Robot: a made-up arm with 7 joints.
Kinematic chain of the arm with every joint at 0, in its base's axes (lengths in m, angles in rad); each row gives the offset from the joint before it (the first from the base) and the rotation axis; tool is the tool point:
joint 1: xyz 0 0 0.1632 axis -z
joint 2: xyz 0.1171 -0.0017 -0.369 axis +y
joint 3: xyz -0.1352 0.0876 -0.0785 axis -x
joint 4: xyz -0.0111 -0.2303 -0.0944 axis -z
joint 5: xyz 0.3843 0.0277 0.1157 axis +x
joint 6: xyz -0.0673 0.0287 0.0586 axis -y
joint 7: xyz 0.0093 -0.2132 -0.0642 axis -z
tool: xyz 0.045 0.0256 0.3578
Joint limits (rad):
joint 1: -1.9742..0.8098
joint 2: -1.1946..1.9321
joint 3: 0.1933..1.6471
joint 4: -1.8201..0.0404
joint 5: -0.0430..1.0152
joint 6: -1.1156..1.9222
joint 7: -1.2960..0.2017
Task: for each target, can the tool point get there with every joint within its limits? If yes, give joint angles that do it. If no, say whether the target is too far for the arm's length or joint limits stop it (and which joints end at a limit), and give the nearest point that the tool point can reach.
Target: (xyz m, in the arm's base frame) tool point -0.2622 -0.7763 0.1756
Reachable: no: joint limits stop it (at a limit: joint 1, joint 3, joint 4, joint 5, joint 7) | nearest point -0.1264 -0.5441 0.0680 | short by 0.290 m
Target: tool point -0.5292 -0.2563 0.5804
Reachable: no: joint limits stop it (at a limit: joint 1, joint 3, joint 4, joint 7) | nearest point -0.3500 -0.1228 0.2961 | short by 0.362 m
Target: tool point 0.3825 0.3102 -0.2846
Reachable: yes | joints -0.0600 0.7897 1.0308 -0.9385 0.4158 -0.0087 -0.6037
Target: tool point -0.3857 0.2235 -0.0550
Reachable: yes | joints -1.5787 -0.2259 0.6984 -1.2621 0.1168 -0.0966 0.0604
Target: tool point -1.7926 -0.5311 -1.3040
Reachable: no: too far | nearest point -0.5314 0.0574 -0.5840 | short by 1.567 m
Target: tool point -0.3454 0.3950 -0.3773
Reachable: yes | joints -1.7361 -0.9294 1.5003 -1.6344 0.6130 -0.6881 -0.8986
